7 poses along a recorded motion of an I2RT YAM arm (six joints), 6.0 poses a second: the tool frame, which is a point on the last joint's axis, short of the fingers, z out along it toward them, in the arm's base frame.
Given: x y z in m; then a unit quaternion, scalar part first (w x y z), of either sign.
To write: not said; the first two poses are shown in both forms.
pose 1, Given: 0.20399 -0.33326 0.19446 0.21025 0.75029 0.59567 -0.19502
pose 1, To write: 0.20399 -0.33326 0.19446 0.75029 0.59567 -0.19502 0.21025
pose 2, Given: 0.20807 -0.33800 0.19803 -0.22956 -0.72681 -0.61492 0.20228
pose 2, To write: 0.20807 -0.33800 0.19803 0.72681 0.61492 -0.20228 0.22956
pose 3, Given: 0.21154 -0.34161 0.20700 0.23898 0.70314 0.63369 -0.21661
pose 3, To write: 0.21154 -0.34161 0.20700 0.70314 0.63369 -0.21661 0.23898
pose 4, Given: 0.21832 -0.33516 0.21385 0.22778 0.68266 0.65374 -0.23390
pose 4, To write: 0.21832 -0.33516 0.21385 0.68266 0.65374 -0.23390 0.22778
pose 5, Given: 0.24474 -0.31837 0.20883 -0.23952 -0.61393 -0.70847 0.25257
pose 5, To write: 0.24474 -0.31837 0.20883 0.61393 0.70847 -0.25257 0.23952
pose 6, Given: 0.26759 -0.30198 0.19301 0.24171 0.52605 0.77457 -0.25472
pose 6, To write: 0.26759 -0.30198 0.19301 0.52605 0.77457 -0.25472 0.24171
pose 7, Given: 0.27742 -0.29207 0.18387 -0.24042 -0.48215 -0.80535 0.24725
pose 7, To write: 0.27742 -0.29207 0.18387 0.48215 0.80535 -0.24725 0.24042
